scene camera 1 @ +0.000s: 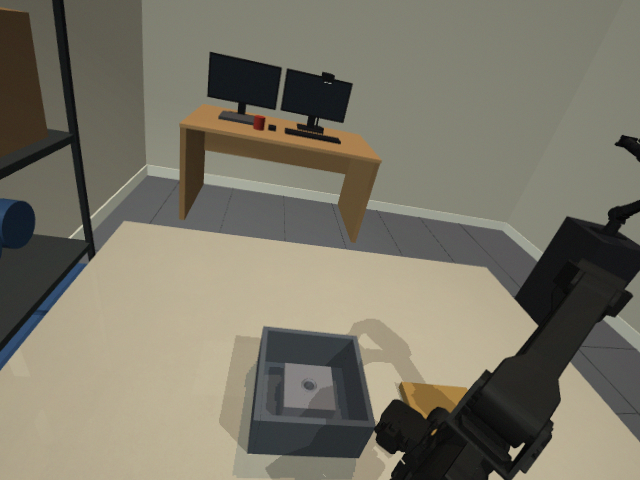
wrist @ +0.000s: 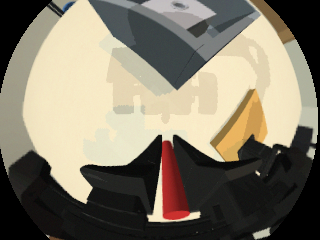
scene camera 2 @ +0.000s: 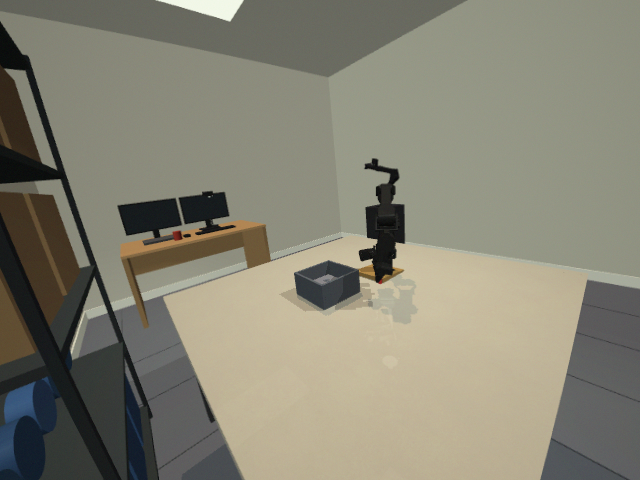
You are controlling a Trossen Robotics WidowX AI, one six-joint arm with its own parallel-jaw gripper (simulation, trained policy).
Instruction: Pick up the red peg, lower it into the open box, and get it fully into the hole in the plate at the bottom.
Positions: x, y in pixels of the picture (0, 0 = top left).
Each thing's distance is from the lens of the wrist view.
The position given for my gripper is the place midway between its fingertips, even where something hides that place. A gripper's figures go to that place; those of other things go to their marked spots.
my gripper (wrist: 167, 137): 0.10 m
red peg (wrist: 175, 205): 0.05 m
